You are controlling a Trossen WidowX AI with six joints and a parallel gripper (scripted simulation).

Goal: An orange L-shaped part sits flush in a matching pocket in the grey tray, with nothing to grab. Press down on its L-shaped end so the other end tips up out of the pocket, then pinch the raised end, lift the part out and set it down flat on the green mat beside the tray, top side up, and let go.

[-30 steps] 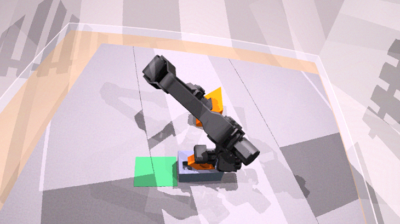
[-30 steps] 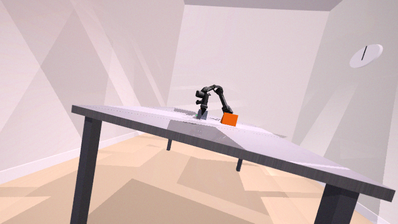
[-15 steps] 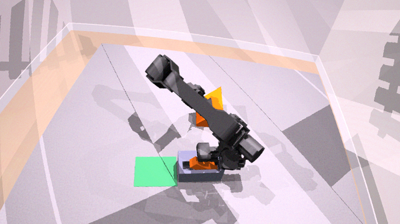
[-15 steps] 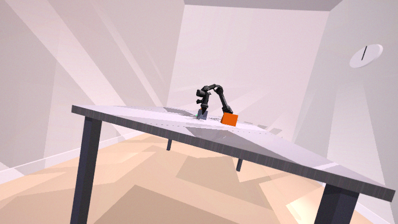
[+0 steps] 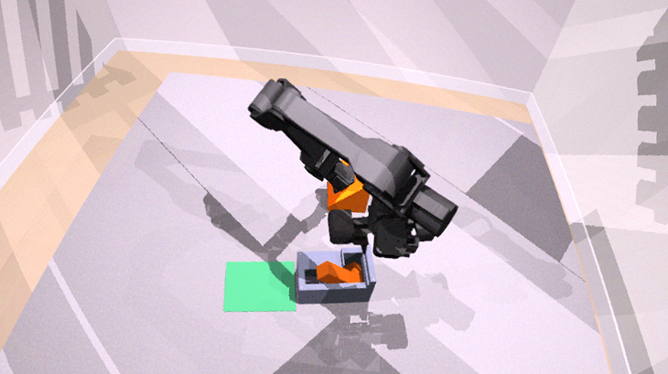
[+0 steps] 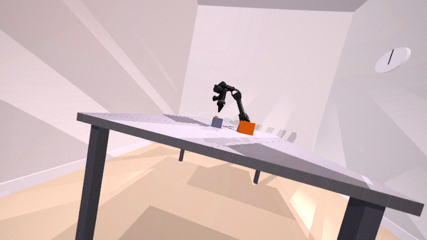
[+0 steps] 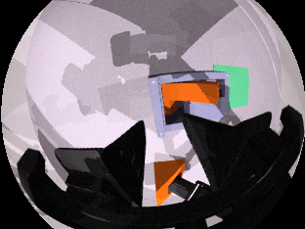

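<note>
My gripper tip is 100 mm above the orange L-shaped part, 40 mm to the left of it and 10 mm past it. Also, from my gripper tip: green mat (220 mm to the right, 150 mm below).
</note>
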